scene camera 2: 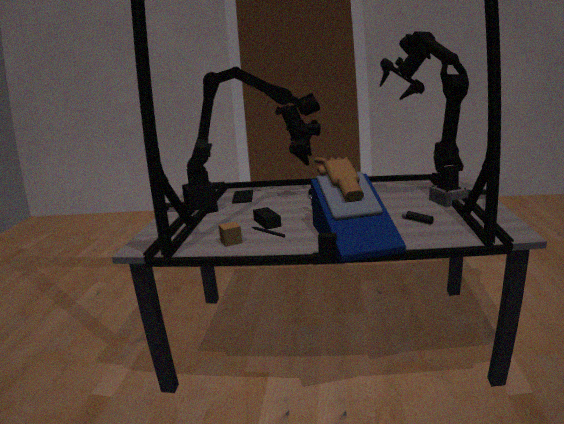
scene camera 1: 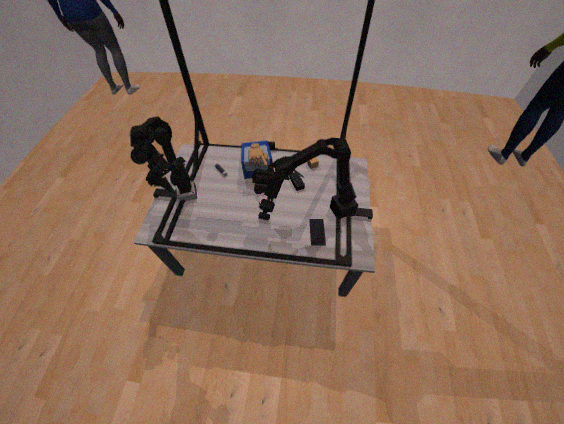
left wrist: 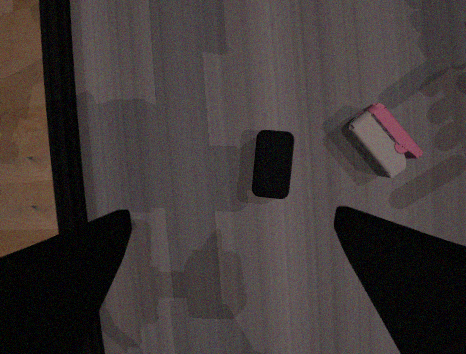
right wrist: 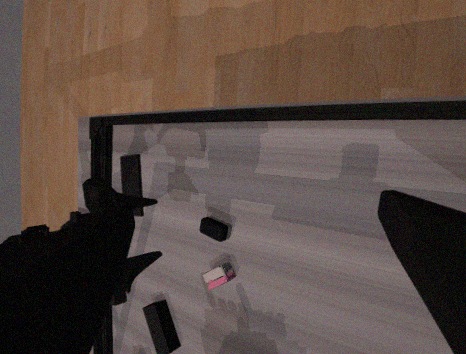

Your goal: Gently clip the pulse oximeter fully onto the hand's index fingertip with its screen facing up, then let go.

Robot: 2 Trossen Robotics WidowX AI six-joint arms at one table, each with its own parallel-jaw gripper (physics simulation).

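Frame: origin at the left arm's base, x back, y right, z up, level; centimetres.
Seen in the pictures: left gripper, fingertip midpoint: [scene camera 2: 309,160] [left wrist: 234,218] [right wrist: 158,227]; right gripper, fingertip midpoint: [scene camera 2: 390,92] [scene camera 1: 180,188] [right wrist: 256,208]; left arm's base at its link origin: [scene camera 2: 198,184] [scene camera 1: 345,200]; right arm's base at its link origin: [scene camera 2: 448,187] [scene camera 1: 185,188].
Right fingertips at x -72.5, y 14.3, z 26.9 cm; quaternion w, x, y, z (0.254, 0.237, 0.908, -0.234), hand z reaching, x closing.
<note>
Pixels of each thing's top centre, then the offset from my right fingertips to it. "spot": a spot on its surface instead.
- pink clip at its top centre: [left wrist: 387,139] [right wrist: 213,278] dx +35.4, dy +5.6, dz -33.2 cm
- grey pad at a spot on its surface: [scene camera 2: 370,207] spot: dx +38.9, dy +42.2, dz -27.4 cm
- rounded black block at its top centre: [left wrist: 272,164] [right wrist: 210,230] [scene camera 1: 264,214] dx +32.2, dy -3.1, dz -33.2 cm
- flat black slab at its top centre: [right wrist: 130,185] [scene camera 2: 242,195] [scene camera 1: 317,231] dx +54.4, dy -21.2, dz -35.6 cm
- black box at its top centre: [right wrist: 155,330] [scene camera 2: 266,212] [scene camera 1: 297,179] dx +57.7, dy +12.8, dz -32.9 cm
- pen at its top centre: [scene camera 2: 267,229] dx +60.9, dy +20.8, dz -35.5 cm
- wooden cube at its top centre: [scene camera 2: 229,225] [scene camera 1: 313,159] dx +72.4, dy +22.3, dz -31.4 cm
- dark cylinder at its top centre: [scene camera 2: 417,212] [scene camera 1: 220,168] dx +19.1, dy +38.6, dz -33.7 cm
A small white and pink clip [left wrist: 382,145] [right wrist: 215,278], seemingly the pulse oximeter, lies on the table with both halves showing from above. In scene camera 1 it is mostly hidden; in scene camera 2 I cannot make it out. The tan hand [scene camera 1: 257,154] [scene camera 2: 342,172] rests on a grey pad [scene camera 2: 370,207] on a blue wedge [scene camera 1: 246,169] [scene camera 2: 365,240]. No clip shows on its fingers. My left gripper [scene camera 2: 307,161] [left wrist: 234,218] [right wrist: 158,227] is open and empty above the table, with the clip off to its right in the left wrist view. My right gripper [scene camera 2: 392,91] [right wrist: 256,208] is open and empty, raised high.
A rounded black block [scene camera 1: 264,216] [left wrist: 272,164] [right wrist: 214,228] lies beside the clip. A flat black slab [scene camera 1: 317,232] [scene camera 2: 243,196], a black box [scene camera 1: 297,181] [scene camera 2: 267,218], a pen [scene camera 2: 269,232], a wooden cube [scene camera 1: 313,162] [scene camera 2: 230,234] and a dark cylinder [scene camera 1: 221,170] [scene camera 2: 419,217] also lie there.
</note>
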